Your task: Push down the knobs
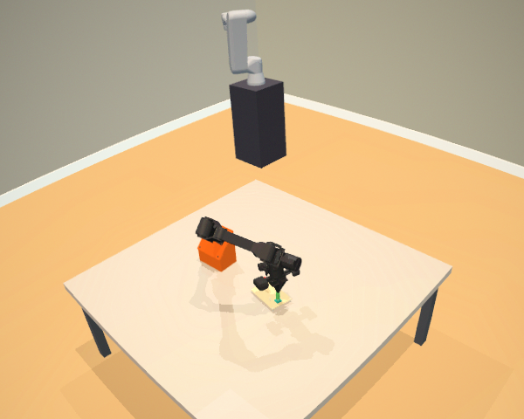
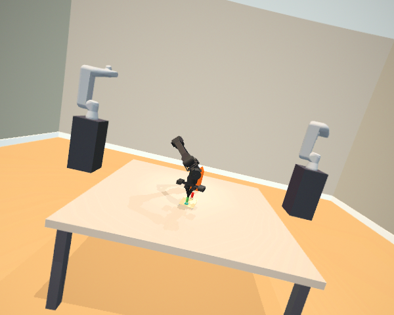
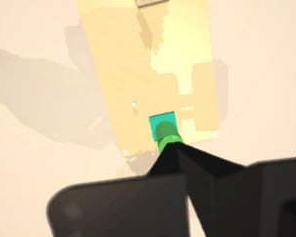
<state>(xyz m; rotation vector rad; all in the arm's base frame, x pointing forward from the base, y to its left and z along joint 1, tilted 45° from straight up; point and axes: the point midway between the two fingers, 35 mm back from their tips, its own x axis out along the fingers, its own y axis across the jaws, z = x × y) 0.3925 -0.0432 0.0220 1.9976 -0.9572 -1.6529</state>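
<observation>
My gripper tip is now 1 cm above the green knob. From my gripper tip the other things lie so: red knob 10 cm behind, 3 cm to the left, 2 cm below.
</observation>
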